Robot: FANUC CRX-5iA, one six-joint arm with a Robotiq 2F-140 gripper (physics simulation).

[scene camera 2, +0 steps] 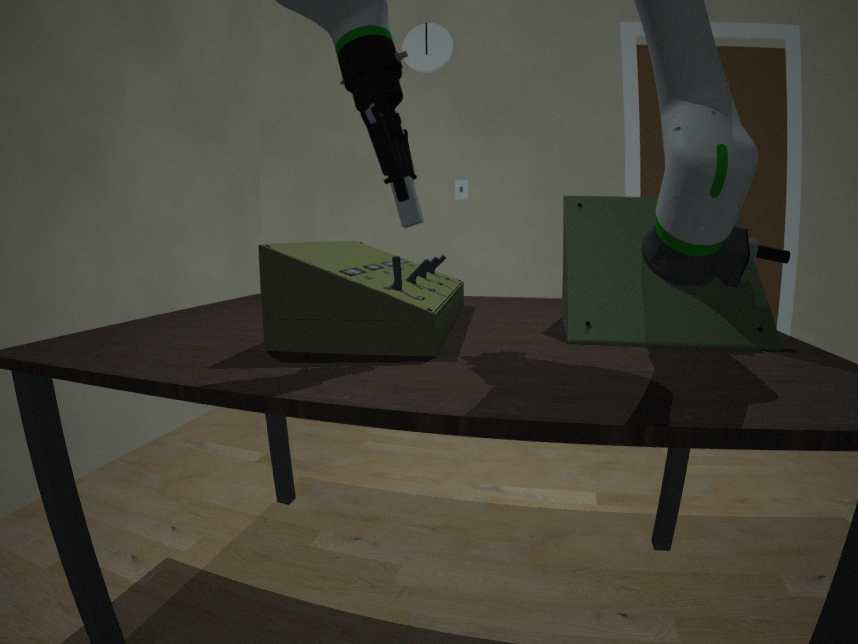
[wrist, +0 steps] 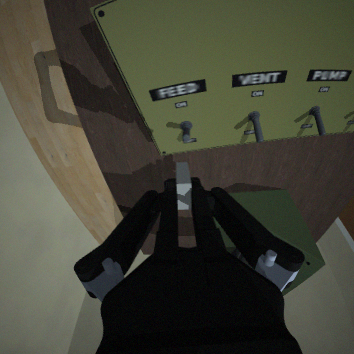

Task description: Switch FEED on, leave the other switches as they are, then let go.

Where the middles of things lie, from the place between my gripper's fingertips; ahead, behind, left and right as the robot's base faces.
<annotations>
The olive-green switch box (scene camera 2: 340,297) lies 140 mm ahead of my hand, 160 mm to the right of it and 100 mm below it.
</annotations>
